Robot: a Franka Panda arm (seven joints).
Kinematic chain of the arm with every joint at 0, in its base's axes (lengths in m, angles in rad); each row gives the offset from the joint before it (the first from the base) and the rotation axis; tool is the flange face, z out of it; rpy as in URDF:
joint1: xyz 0 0 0.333 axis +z
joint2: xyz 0 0 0 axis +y
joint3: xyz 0 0 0.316 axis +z
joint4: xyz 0.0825 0 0 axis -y
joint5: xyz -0.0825 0 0.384 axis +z
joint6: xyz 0 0 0 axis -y
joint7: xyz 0.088 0 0 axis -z
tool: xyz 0 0 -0.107 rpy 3.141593 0 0
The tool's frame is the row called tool.
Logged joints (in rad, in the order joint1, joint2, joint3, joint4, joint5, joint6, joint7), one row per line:
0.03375 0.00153 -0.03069 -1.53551 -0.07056 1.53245 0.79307
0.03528 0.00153 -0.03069 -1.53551 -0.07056 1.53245 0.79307
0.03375 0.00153 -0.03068 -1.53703 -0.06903 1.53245 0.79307
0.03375 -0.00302 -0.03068 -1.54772 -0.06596 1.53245 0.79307
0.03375 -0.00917 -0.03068 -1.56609 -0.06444 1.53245 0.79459
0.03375 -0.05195 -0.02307 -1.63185 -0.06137 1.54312 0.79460
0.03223 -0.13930 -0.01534 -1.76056 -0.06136 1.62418 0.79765
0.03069 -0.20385 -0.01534 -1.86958 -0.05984 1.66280 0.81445
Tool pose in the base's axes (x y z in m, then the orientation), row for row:
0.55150 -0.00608 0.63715 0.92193 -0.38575 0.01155 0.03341
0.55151 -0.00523 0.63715 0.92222 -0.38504 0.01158 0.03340
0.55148 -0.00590 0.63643 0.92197 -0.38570 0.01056 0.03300
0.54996 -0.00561 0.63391 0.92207 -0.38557 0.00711 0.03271
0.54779 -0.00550 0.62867 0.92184 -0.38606 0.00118 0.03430
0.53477 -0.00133 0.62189 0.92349 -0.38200 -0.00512 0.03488
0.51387 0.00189 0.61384 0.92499 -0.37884 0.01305 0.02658
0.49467 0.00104 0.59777 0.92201 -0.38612 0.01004 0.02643
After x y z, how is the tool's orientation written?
As a quaternion, x y z w.
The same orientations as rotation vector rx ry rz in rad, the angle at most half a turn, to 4 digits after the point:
2.8363 -1.1867 0.0355
2.8372 -1.1846 0.0356
2.8371 -1.1869 0.0325
2.8380 -1.1867 0.0219
2.8345 -1.1870 0.0036
2.8385 -1.1741 -0.0157
2.8578 -1.1704 0.0403
2.8488 -1.1930 0.0310

